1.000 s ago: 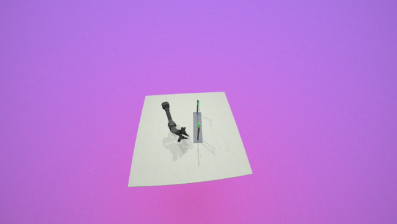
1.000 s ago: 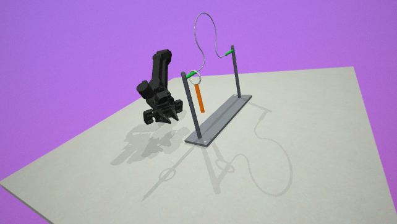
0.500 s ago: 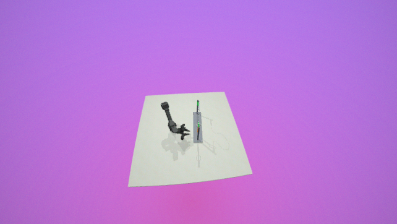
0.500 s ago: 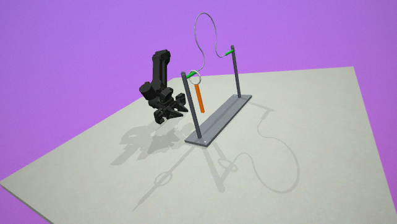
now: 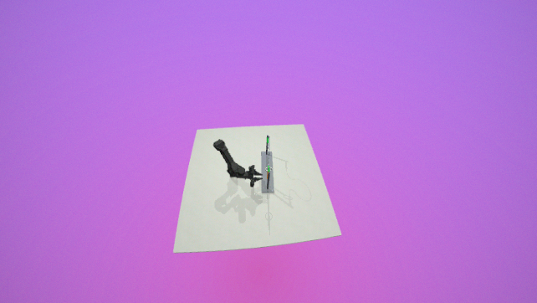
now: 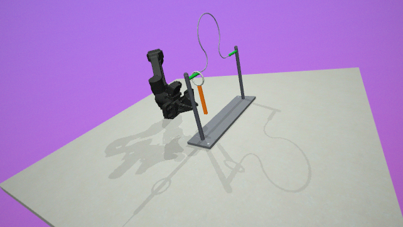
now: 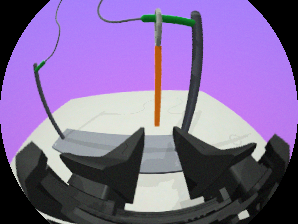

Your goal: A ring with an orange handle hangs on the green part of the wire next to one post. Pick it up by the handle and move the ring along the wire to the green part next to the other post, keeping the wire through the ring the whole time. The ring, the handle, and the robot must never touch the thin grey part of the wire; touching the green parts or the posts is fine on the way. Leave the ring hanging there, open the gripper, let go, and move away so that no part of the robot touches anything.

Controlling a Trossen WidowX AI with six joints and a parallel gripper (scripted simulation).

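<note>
The ring with orange handle lies 50 mm ahead of my gripper tip and 80 mm above it.
</note>
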